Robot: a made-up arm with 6 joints. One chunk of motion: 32 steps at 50 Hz.
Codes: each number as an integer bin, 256 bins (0 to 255) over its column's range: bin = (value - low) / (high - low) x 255, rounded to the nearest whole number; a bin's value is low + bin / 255 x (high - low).
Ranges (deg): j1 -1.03..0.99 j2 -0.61..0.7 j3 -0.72..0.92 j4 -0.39..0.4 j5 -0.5..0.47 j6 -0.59..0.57
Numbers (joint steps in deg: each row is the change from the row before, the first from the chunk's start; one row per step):
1: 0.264 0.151 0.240 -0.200 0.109 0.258
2: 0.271 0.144 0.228 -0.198 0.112 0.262
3: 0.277 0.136 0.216 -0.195 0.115 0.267
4: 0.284 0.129 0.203 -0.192 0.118 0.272
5: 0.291 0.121 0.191 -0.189 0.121 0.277
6: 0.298 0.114 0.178 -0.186 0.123 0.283
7: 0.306 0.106 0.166 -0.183 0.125 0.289
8: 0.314 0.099 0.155 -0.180 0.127 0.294
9: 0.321 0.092 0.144 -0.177 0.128 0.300
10: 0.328 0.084 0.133 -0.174 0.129 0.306
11: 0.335 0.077 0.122 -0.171 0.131 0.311
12: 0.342 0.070 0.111 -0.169 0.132 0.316
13: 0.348 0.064 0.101 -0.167 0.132 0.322
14: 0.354 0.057 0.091 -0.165 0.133 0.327
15: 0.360 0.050 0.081 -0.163 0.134 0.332
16: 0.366 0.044 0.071 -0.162 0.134 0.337
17: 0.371 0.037 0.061 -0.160 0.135 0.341
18: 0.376 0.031 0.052 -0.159 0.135 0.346
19: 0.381 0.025 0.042 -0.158 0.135 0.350
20: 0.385 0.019 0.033 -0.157 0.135 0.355
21: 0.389 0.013 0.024 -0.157 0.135 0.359
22: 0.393 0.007 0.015 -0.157 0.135 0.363
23: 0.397 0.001 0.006 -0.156 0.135 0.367
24: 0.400 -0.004 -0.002 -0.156 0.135 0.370
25: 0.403 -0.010 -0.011 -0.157 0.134 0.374
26: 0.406 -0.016 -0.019 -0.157 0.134 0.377
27: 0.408 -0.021 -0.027 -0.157 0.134 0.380
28: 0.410 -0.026 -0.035 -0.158 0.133 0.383
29: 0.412 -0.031 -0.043 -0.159 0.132 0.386
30: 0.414 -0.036 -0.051 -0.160 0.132 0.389
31: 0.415 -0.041 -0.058 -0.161 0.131 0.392
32: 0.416 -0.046 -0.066 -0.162 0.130 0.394
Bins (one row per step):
1: 163 148 149 61 160 186
2: 164 147 147 62 161 187
3: 165 145 146 63 162 188
4: 166 144 144 64 162 189
5: 167 142 142 65 163 191
6: 168 141 140 66 164 192
7: 169 139 138 67 164 193
8: 170 138 136 68 165 194
9: 171 137 134 69 165 196
10: 171 135 133 70 165 197
11: 172 134 131 71 166 198
12: 173 132 129 71 166 199
13: 174 131 128 72 166 200
14: 175 130 126 73 166 202
15: 175 128 125 73 167 203
16: 176 127 123 74 167 204
17: 177 126 121 74 167 205
18: 177 125 120 75 167 206
19: 178 124 118 75 167 207
20: 179 122 117 75 167 208
21: 179 121 116 75 167 209
22: 180 120 114 75 167 209
23: 180 119 113 76 167 210
24: 181 118 112 76 167 211
25: 181 117 110 75 167 212
26: 181 116 109 75 167 213
27: 182 115 108 75 167 213
28: 182 114 107 75 166 214
29: 182 113 105 75 166 215
30: 182 112 104 74 166 215
31: 182 111 103 74 166 216
32: 183 110 102 74 166 216

